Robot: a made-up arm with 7 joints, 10 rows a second.
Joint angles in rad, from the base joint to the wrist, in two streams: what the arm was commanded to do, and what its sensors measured. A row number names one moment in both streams.
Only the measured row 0 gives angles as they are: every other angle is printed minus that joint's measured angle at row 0.
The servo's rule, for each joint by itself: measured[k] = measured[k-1] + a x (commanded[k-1-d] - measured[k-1]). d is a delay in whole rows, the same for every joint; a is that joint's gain. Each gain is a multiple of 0.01, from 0.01 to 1. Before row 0 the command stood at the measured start. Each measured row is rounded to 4 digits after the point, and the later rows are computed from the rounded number. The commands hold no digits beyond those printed.
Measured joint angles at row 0: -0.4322, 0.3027, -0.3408, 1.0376, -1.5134, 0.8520, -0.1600
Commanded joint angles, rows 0 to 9: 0.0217, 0.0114, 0.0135, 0.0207, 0.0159, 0.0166, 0.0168; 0.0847, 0.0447, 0.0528, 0.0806, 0.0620, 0.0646, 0.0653; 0.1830, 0.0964, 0.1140, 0.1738, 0.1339, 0.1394, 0.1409; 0.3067, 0.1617, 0.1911, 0.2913, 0.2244, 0.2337, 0.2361; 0.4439, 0.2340, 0.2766, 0.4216, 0.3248, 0.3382, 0.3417; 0.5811, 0.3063, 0.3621, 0.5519, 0.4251, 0.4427, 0.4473; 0.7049, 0.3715, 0.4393, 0.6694, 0.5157, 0.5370, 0.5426; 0.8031, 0.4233, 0.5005, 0.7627, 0.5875, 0.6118, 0.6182; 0.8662, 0.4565, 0.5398, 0.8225, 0.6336, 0.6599, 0.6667; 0.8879, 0.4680, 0.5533, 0.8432, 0.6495, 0.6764, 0.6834
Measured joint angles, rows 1 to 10: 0.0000, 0.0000, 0.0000, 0.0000, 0.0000, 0.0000, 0.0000; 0.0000, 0.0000, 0.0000, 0.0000, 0.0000, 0.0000, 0.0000; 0.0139, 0.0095, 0.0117, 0.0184, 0.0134, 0.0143, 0.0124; 0.0592, 0.0387, 0.0475, 0.0738, 0.0542, 0.0576, 0.0515; 0.1384, 0.0866, 0.1054, 0.1628, 0.1211, 0.1279, 0.1177; 0.2461, 0.1489, 0.1800, 0.2772, 0.2079, 0.2189, 0.2053; 0.3727, 0.2195, 0.2640, 0.4057, 0.3061, 0.3215, 0.3062; 0.5061, 0.2915, 0.3493, 0.5358, 0.4061, 0.4257, 0.4106; 0.6333, 0.3579, 0.4276, 0.6547, 0.4982, 0.5214, 0.5083; 0.7420, 0.4122, 0.4910, 0.7508, 0.5732, 0.5991, 0.5896
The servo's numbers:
d 2
a 0.64 0.83 0.87 0.89 0.84 0.86 0.74

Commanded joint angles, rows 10 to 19: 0.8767, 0.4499, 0.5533, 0.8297, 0.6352, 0.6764, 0.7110; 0.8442, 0.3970, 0.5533, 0.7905, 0.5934, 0.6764, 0.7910; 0.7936, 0.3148, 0.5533, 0.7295, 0.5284, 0.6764, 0.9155; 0.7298, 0.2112, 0.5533, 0.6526, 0.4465, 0.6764, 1.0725; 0.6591, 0.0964, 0.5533, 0.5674, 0.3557, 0.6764, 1.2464; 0.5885, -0.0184, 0.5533, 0.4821, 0.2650, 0.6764, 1.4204; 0.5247, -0.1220, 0.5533, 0.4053, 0.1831, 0.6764, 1.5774; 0.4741, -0.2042, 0.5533, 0.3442, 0.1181, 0.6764, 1.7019; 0.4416, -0.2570, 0.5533, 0.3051, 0.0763, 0.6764, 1.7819; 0.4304, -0.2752, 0.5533, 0.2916, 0.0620, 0.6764, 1.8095
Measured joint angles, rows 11 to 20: 0.8215, 0.4490, 0.5335, 0.8146, 0.6239, 0.6514, 0.6467; 0.8640, 0.4648, 0.5507, 0.8401, 0.6454, 0.6729, 0.6739; 0.8721, 0.4524, 0.5530, 0.8308, 0.6368, 0.6759, 0.7014; 0.8542, 0.4064, 0.5533, 0.7949, 0.6003, 0.6763, 0.7677; 0.8154, 0.3304, 0.5533, 0.7367, 0.5399, 0.6764, 0.8771; 0.7606, 0.2315, 0.5533, 0.6619, 0.4614, 0.6764, 1.0217; 0.6956, 0.1194, 0.5533, 0.5778, 0.3726, 0.6764, 1.1880; 0.6271, 0.0050, 0.5533, 0.4926, 0.2822, 0.6764, 1.3600; 0.5616, -0.1004, 0.5533, 0.4149, 0.1990, 0.6764, 1.5209; 0.5056, -0.1866, 0.5533, 0.3520, 0.1310, 0.6764, 1.6548
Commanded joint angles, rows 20 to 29: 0.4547, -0.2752, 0.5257, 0.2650, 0.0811, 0.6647, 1.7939; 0.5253, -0.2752, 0.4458, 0.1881, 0.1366, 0.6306, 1.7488; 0.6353, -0.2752, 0.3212, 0.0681, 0.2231, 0.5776, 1.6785; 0.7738, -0.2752, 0.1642, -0.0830, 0.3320, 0.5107, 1.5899; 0.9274, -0.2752, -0.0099, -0.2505, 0.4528, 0.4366, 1.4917; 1.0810, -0.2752, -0.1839, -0.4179, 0.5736, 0.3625, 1.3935; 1.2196, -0.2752, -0.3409, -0.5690, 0.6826, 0.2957, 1.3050; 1.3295, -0.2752, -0.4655, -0.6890, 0.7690, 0.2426, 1.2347; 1.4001, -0.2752, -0.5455, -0.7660, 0.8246, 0.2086, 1.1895; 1.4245, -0.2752, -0.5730, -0.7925, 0.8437, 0.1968, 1.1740
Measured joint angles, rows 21 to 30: 0.4646, -0.2450, 0.5533, 0.3103, 0.0851, 0.6764, 1.7489; 0.4427, -0.2701, 0.5533, 0.2937, 0.0657, 0.6764, 1.7937; 0.4504, -0.2743, 0.5293, 0.2682, 0.0786, 0.6663, 1.7938; 0.4983, -0.2750, 0.4567, 0.1969, 0.1273, 0.6356, 1.7605; 0.5860, -0.2752, 0.3388, 0.0823, 0.2078, 0.5857, 1.6998; 0.7062, -0.2752, 0.1869, -0.0648, 0.3121, 0.5212, 1.6185; 0.8478, -0.2752, 0.0157, -0.2301, 0.4303, 0.4484, 1.5247; 0.9970, -0.2752, -0.1580, -0.3972, 0.5507, 0.3745, 1.4276; 1.1395, -0.2752, -0.3171, -0.5501, 0.6615, 0.3067, 1.3369; 1.2611, -0.2752, -0.4462, -0.6737, 0.7518, 0.2516, 1.2613
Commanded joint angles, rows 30 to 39: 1.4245, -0.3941, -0.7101, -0.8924, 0.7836, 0.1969, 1.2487; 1.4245, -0.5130, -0.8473, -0.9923, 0.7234, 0.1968, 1.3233; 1.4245, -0.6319, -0.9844, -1.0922, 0.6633, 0.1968, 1.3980; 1.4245, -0.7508, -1.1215, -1.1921, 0.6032, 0.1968, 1.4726; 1.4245, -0.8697, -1.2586, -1.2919, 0.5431, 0.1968, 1.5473; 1.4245, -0.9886, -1.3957, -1.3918, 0.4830, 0.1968, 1.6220; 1.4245, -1.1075, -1.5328, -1.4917, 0.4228, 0.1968, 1.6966; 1.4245, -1.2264, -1.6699, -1.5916, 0.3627, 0.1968, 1.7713; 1.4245, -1.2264, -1.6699, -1.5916, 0.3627, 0.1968, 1.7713; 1.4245, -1.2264, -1.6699, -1.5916, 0.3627, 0.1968, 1.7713
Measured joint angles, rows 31 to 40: 1.3501, -0.2752, -0.5326, -0.7558, 0.8130, 0.2146, 1.2082; 1.3977, -0.2752, -0.5677, -0.7885, 0.8388, 0.1993, 1.1829; 1.4149, -0.3739, -0.6916, -0.8810, 0.7924, 0.1972, 1.2316; 1.4210, -0.4894, -0.8271, -0.9801, 0.7344, 0.1969, 1.2995; 1.4232, -0.6077, -0.9640, -1.0799, 0.6747, 0.1968, 1.3724; 1.4240, -0.7265, -1.1010, -1.1798, 0.6146, 0.1968, 1.4465; 1.4243, -0.8454, -1.2381, -1.2796, 0.5545, 0.1968, 1.5211; 1.4244, -0.9643, -1.3752, -1.3795, 0.4944, 0.1968, 1.5958; 1.4245, -1.0832, -1.5123, -1.4794, 0.4343, 0.1968, 1.6704; 1.4245, -1.2021, -1.6494, -1.5793, 0.3742, 0.1968, 1.7451
